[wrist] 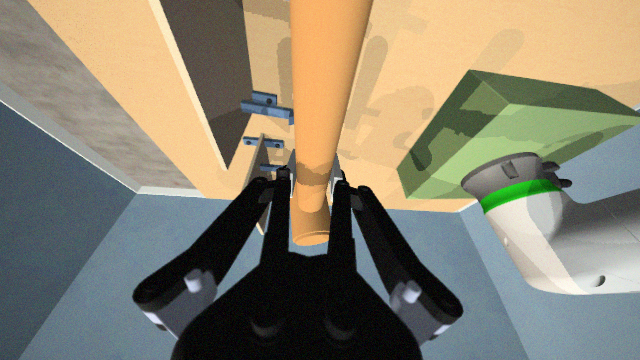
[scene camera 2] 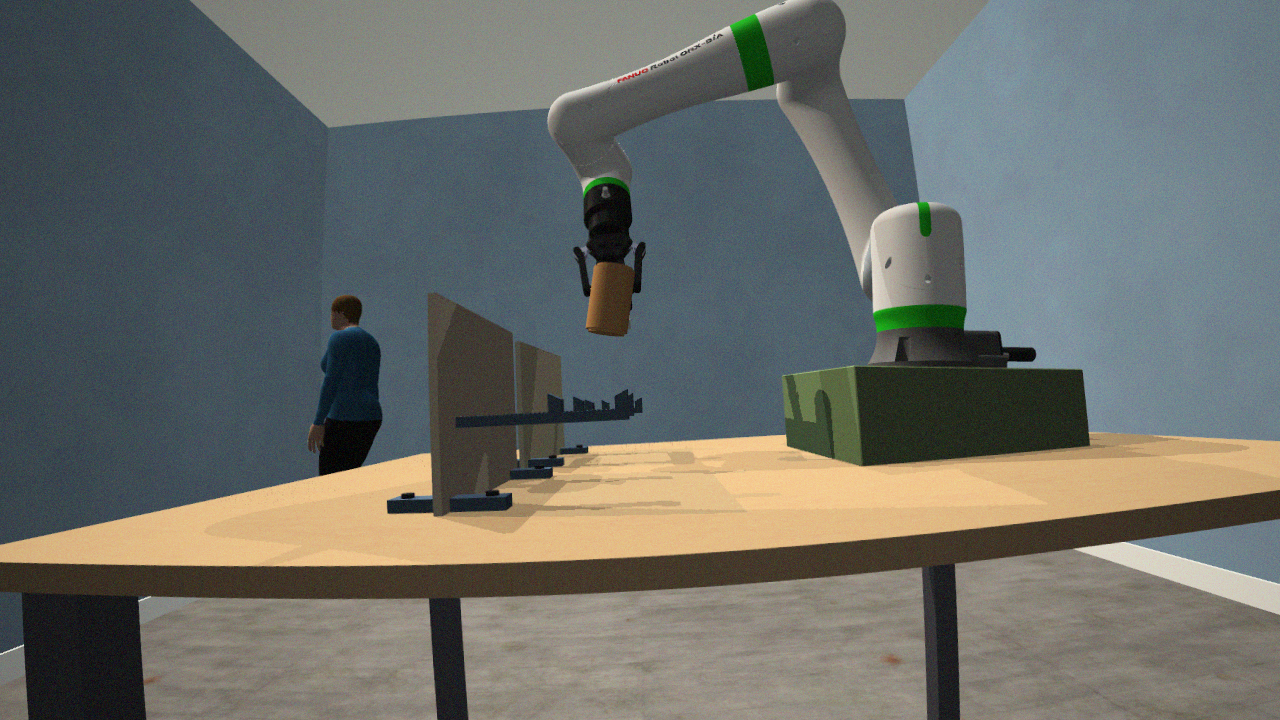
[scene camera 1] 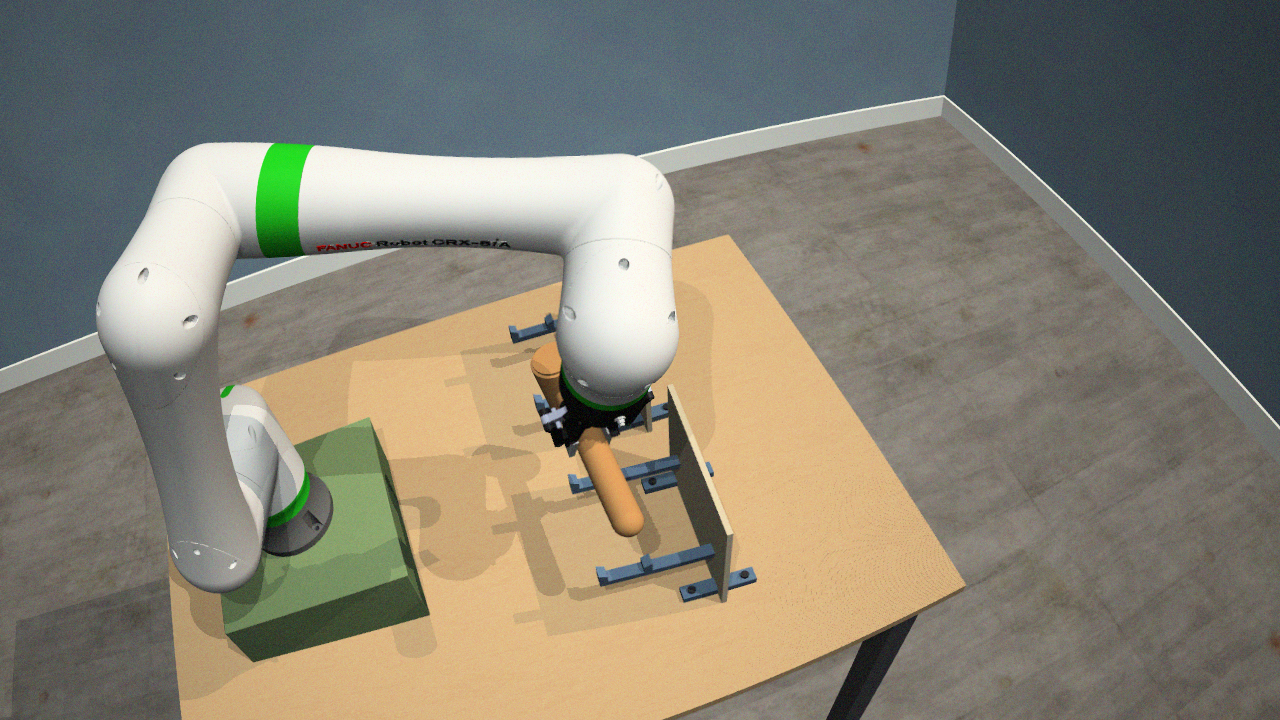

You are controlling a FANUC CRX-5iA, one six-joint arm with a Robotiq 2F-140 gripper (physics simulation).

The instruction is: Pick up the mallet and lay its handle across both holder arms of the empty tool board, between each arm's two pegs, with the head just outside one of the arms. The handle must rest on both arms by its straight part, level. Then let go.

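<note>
The orange mallet is in the air; its head and handle show. My gripper is shut on the handle close to the head. In scene camera 1, the near tool board has two blue holder arms, one arm behind the other arm. The handle passes above the rear arm in that view, apart from it, and its free end shows between the two arms. Exact height and tilt are unclear.
A second tool board stands beyond the first in scene camera 1, largely hidden by the arm; its outer holder arm shows there. The robot stands on a green block. A person stands behind the table.
</note>
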